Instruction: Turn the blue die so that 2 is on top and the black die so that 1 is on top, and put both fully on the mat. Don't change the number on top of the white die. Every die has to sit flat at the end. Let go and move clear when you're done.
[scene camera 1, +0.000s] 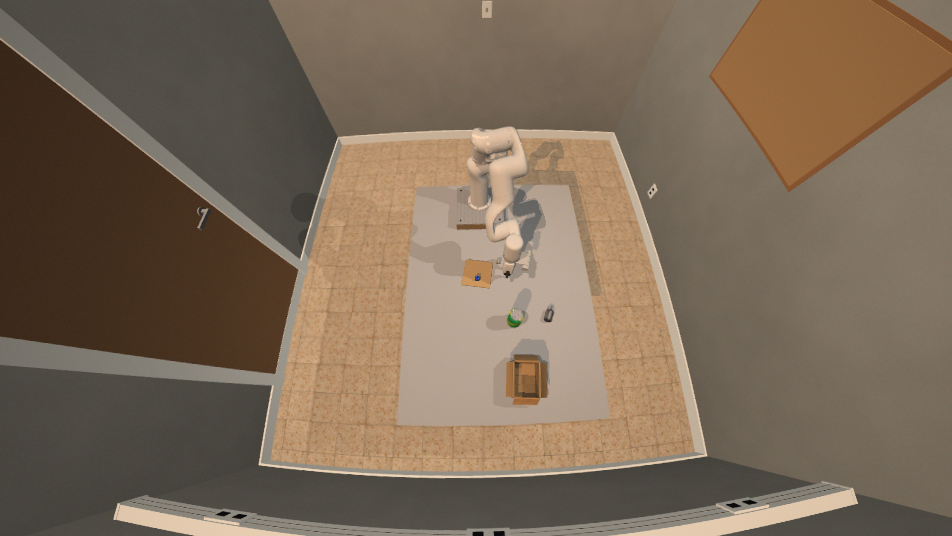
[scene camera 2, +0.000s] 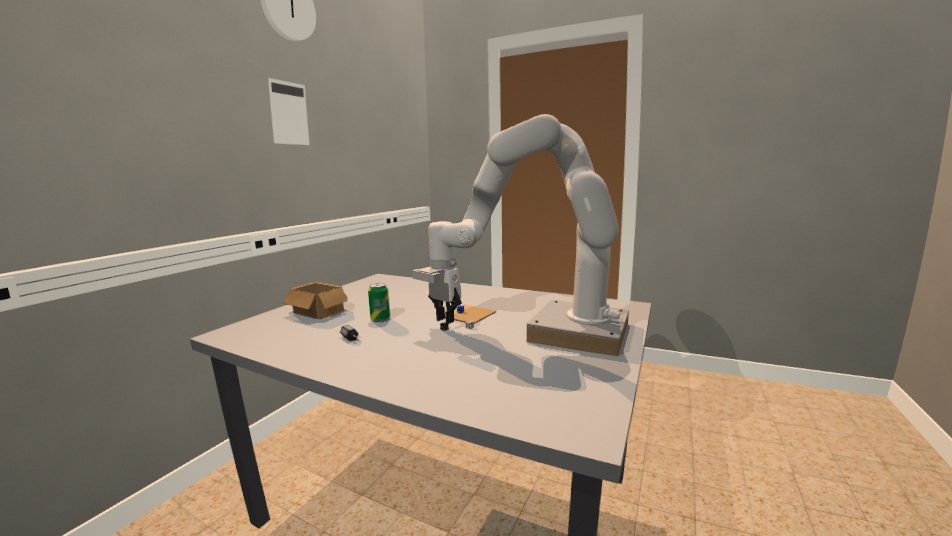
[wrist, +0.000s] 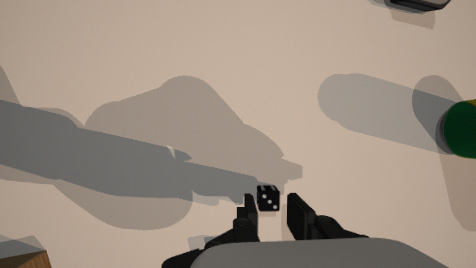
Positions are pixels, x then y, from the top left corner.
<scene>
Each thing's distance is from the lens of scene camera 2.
my gripper (scene camera 2: 445, 321): 124 cm
cardboard box (scene camera 2: 318, 304): 143 cm
green can (scene camera 2: 378, 295): 131 cm
</scene>
